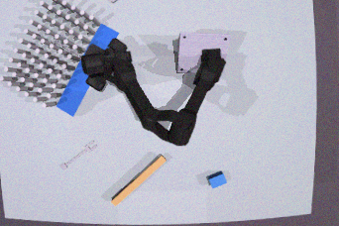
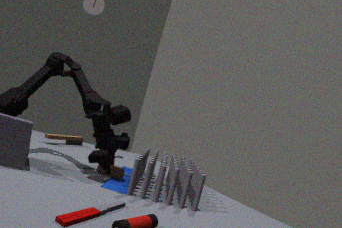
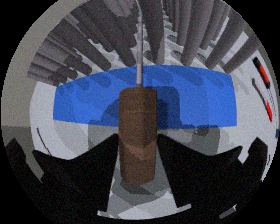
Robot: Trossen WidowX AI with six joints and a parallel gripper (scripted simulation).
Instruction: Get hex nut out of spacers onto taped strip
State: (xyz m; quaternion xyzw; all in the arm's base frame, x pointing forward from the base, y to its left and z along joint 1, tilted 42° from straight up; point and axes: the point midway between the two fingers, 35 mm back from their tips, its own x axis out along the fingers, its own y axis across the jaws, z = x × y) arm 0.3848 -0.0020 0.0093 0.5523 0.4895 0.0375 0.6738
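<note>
Right now my gripper tip is 6 cm short of the blue taped strip and 2 cm above it. The rest, counted from my gripper tip: red-and-grey tool: 30 cm to the right, 13 cm behind, 1 cm below; hex nut: 17 cm ahead, 12 cm to the right, 2 cm below; brown-handled hook tool: 9 cm ahead, 6 cm to the right.
</note>
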